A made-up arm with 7 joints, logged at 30 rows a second.
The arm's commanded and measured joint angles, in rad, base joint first. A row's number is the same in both.
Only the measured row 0 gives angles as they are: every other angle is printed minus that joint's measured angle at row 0.
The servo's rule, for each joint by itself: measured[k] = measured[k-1] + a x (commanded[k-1-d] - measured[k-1]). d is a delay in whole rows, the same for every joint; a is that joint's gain. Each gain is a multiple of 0.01, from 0.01 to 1. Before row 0 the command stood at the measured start. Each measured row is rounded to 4 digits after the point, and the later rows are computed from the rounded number. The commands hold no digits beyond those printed.
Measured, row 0:
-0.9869, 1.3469, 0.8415, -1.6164, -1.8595, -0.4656, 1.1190
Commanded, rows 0 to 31:
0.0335, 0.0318, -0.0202, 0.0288, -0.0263, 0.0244, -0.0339
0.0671, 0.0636, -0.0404, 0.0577, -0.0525, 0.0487, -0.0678
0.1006, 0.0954, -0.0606, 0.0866, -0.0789, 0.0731, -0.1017
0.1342, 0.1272, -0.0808, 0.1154, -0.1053, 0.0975, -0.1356
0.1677, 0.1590, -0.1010, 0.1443, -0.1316, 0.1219, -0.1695
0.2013, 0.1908, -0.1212, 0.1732, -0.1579, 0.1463, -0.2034
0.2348, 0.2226, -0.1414, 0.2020, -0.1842, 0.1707, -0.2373
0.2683, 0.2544, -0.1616, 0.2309, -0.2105, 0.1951, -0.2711
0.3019, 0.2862, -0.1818, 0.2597, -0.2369, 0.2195, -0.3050
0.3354, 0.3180, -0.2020, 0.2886, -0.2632, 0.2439, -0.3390
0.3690, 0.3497, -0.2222, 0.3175, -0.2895, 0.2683, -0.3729
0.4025, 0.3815, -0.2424, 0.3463, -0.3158, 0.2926, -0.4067
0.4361, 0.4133, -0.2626, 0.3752, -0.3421, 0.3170, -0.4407
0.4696, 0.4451, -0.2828, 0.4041, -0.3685, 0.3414, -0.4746
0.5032, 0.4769, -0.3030, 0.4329, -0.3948, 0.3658, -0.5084
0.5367, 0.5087, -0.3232, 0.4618, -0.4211, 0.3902, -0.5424
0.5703, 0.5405, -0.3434, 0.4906, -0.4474, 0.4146, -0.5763
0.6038, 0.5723, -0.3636, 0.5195, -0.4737, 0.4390, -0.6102
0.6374, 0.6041, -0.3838, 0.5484, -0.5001, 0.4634, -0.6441
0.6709, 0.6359, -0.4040, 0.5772, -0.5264, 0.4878, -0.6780
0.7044, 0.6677, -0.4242, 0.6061, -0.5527, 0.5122, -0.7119
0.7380, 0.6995, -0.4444, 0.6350, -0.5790, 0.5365, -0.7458
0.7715, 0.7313, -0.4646, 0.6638, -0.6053, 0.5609, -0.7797
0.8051, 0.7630, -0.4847, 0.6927, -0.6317, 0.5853, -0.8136
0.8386, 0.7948, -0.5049, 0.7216, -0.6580, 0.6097, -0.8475
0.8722, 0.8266, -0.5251, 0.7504, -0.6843, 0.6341, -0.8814
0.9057, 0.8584, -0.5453, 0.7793, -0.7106, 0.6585, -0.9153
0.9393, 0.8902, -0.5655, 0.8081, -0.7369, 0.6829, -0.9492
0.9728, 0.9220, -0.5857, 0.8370, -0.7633, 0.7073, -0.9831
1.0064, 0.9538, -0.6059, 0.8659, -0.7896, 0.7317, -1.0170
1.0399, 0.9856, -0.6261, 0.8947, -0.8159, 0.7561, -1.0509
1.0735, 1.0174, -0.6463, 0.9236, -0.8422, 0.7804, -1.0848
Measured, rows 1 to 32:
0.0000, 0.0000, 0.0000, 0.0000, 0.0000, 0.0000, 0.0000
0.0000, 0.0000, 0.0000, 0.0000, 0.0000, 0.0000, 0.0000
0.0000, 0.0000, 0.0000, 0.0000, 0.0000, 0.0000, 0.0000
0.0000, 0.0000, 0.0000, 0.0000, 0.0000, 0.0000, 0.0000
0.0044, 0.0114, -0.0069, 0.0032, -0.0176, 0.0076, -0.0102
0.0126, 0.0302, -0.0183, 0.0092, -0.0410, 0.0203, -0.0275
0.0240, 0.0537, -0.0327, 0.0177, -0.0664, 0.0367, -0.0498
0.0383, 0.0802, -0.0491, 0.0284, -0.0925, 0.0555, -0.0755
0.0551, 0.1086, -0.0667, 0.0411, -0.1187, 0.0761, -0.1037
0.0741, 0.1382, -0.0852, 0.0556, -0.1450, 0.0979, -0.1336
0.0950, 0.1686, -0.1043, 0.0717, -0.1713, 0.1205, -0.1647
0.1175, 0.1995, -0.1238, 0.0892, -0.1976, 0.1436, -0.1966
0.1415, 0.2307, -0.1435, 0.1080, -0.2239, 0.1671, -0.2291
0.1667, 0.2621, -0.1634, 0.1279, -0.2502, 0.1909, -0.2621
0.1930, 0.2936, -0.1834, 0.1488, -0.2765, 0.2149, -0.2953
0.2202, 0.3252, -0.2035, 0.1705, -0.3028, 0.2390, -0.3287
0.2483, 0.3569, -0.2236, 0.1930, -0.3291, 0.2632, -0.3623
0.2771, 0.3887, -0.2437, 0.2162, -0.3555, 0.2874, -0.3960
0.3065, 0.4205, -0.2639, 0.2400, -0.3818, 0.3117, -0.4297
0.3364, 0.4523, -0.2841, 0.2644, -0.4081, 0.3360, -0.4635
0.3668, 0.4841, -0.3043, 0.2893, -0.4344, 0.3604, -0.4973
0.3976, 0.5159, -0.3245, 0.3146, -0.4607, 0.3848, -0.5312
0.4288, 0.5477, -0.3447, 0.3403, -0.4871, 0.4092, -0.5651
0.4603, 0.5795, -0.3649, 0.3664, -0.5134, 0.4336, -0.5990
0.4920, 0.6113, -0.3851, 0.3928, -0.5397, 0.4580, -0.6329
0.5240, 0.6431, -0.4053, 0.4194, -0.5660, 0.4823, -0.6668
0.5562, 0.6749, -0.4255, 0.4463, -0.5923, 0.5067, -0.7007
0.5886, 0.7066, -0.4456, 0.4734, -0.6187, 0.5311, -0.7346
0.6211, 0.7384, -0.4658, 0.5007, -0.6450, 0.5555, -0.7685
0.6537, 0.7702, -0.4860, 0.5282, -0.6713, 0.5799, -0.8024
0.6865, 0.8020, -0.5062, 0.5558, -0.6976, 0.6043, -0.8363
0.7194, 0.8338, -0.5264, 0.5836, -0.7239, 0.6287, -0.8702
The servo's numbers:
d 4
a 0.13 0.36 0.34 0.11 0.67 0.31 0.30

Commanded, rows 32 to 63:
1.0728, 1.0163, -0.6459, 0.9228, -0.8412, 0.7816, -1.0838
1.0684, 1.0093, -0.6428, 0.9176, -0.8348, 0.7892, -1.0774
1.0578, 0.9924, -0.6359, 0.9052, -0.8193, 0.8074, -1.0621
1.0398, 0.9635, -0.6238, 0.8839, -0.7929, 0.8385, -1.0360
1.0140, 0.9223, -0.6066, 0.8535, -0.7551, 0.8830, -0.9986
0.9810, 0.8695, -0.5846, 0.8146, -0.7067, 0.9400, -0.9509
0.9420, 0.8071, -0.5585, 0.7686, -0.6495, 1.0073, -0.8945
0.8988, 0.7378, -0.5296, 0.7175, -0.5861, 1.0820, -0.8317
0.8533, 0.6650, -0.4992, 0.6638, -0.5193, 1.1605, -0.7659
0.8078, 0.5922, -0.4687, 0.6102, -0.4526, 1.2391, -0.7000
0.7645, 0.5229, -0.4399, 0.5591, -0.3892, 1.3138, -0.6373
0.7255, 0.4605, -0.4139, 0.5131, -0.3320, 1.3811, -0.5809
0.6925, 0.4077, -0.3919, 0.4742, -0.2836, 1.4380, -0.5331
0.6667, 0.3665, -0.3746, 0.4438, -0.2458, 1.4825, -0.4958
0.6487, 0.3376, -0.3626, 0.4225, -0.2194, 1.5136, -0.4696
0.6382, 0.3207, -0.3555, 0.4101, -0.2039, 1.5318, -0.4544
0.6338, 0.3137, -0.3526, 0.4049, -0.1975, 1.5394, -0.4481
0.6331, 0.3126, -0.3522, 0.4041, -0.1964, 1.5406, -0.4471
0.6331, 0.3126, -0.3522, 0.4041, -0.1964, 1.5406, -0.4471
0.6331, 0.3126, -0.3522, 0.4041, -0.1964, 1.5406, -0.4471
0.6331, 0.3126, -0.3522, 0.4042, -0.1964, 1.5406, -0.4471
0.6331, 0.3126, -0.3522, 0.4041, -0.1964, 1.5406, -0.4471
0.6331, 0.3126, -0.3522, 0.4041, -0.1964, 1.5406, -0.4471
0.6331, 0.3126, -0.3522, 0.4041, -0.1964, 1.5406, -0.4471
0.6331, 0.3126, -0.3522, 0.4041, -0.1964, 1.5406, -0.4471
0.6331, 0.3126, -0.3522, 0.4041, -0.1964, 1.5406, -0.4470
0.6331, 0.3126, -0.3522, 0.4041, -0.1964, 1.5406, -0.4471
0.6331, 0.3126, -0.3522, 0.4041, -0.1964, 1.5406, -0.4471
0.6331, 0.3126, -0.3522, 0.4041, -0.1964, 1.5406, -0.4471
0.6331, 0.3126, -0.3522, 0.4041, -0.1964, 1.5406, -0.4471
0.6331, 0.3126, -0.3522, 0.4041, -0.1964, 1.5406, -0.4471
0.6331, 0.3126, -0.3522, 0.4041, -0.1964, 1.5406, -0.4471
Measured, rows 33 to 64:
0.7523, 0.8656, -0.5466, 0.6115, -0.7503, 0.6531, -0.9041
0.7853, 0.8974, -0.5668, 0.6395, -0.7766, 0.6775, -0.9380
0.8184, 0.9292, -0.5870, 0.6676, -0.8029, 0.7019, -0.9719
0.8516, 0.9610, -0.6072, 0.6958, -0.8292, 0.7262, -1.0058
0.8804, 0.9809, -0.6204, 0.7208, -0.8372, 0.7434, -1.0292
0.9048, 0.9911, -0.6280, 0.7424, -0.8356, 0.7576, -1.0437
0.9247, 0.9916, -0.6307, 0.7603, -0.8247, 0.7730, -1.0492
0.9397, 0.9815, -0.6284, 0.7739, -0.8034, 0.7933, -1.0452
0.9494, 0.9602, -0.6210, 0.7827, -0.7710, 0.8211, -1.0312
0.9535, 0.9275, -0.6086, 0.7862, -0.7279, 0.8580, -1.0071
0.9520, 0.8842, -0.5916, 0.7843, -0.6754, 0.9043, -0.9733
0.9451, 0.8315, -0.5705, 0.7770, -0.6156, 0.9594, -0.9308
0.9332, 0.7716, -0.5463, 0.7645, -0.5511, 1.0217, -0.8813
0.9169, 0.7070, -0.5199, 0.7475, -0.4851, 1.0891, -0.8269
0.8971, 0.6407, -0.4927, 0.7268, -0.4208, 1.1588, -0.7700
0.8748, 0.5758, -0.4659, 0.7033, -0.3613, 1.2277, -0.7133
0.8511, 0.5153, -0.4407, 0.6781, -0.3092, 1.2929, -0.6592
0.8271, 0.4617, -0.4182, 0.6523, -0.2667, 1.3517, -0.6102
0.8039, 0.4170, -0.3993, 0.6270, -0.2350, 1.4019, -0.5680
0.7824, 0.3823, -0.3844, 0.6031, -0.2142, 1.4422, -0.5339
0.7631, 0.3576, -0.3736, 0.5813, -0.2030, 1.4723, -0.5082
0.7462, 0.3414, -0.3663, 0.5618, -0.1986, 1.4935, -0.4899
0.7315, 0.3310, -0.3615, 0.5445, -0.1971, 1.5081, -0.4771
0.7187, 0.3244, -0.3583, 0.5291, -0.1966, 1.5182, -0.4681
0.7076, 0.3202, -0.3562, 0.5154, -0.1965, 1.5251, -0.4618
0.6979, 0.3175, -0.3548, 0.5032, -0.1964, 1.5299, -0.4574
0.6895, 0.3157, -0.3539, 0.4923, -0.1964, 1.5332, -0.4543
0.6822, 0.3146, -0.3533, 0.4826, -0.1964, 1.5355, -0.4521
0.6758, 0.3139, -0.3529, 0.4740, -0.1964, 1.5371, -0.4506
0.6702, 0.3134, -0.3527, 0.4663, -0.1964, 1.5382, -0.4495
0.6654, 0.3131, -0.3525, 0.4595, -0.1964, 1.5389, -0.4488
0.6612, 0.3129, -0.3524, 0.4534, -0.1964, 1.5394, -0.4483

